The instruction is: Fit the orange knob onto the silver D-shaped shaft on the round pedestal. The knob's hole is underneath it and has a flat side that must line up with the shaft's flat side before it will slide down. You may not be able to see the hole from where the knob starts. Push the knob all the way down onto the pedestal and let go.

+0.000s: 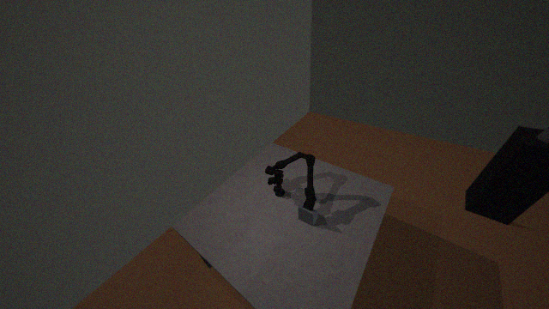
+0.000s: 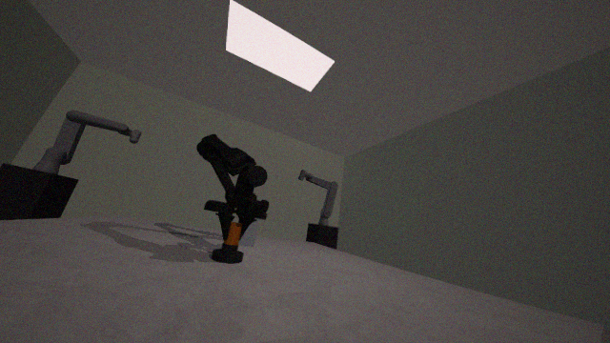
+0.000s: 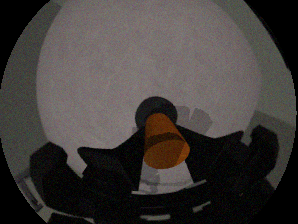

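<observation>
Now: gripper tip 30 mm below the orange knob. The rest, counted from my gripper tip: round pedestal: 20 mm below.
</observation>
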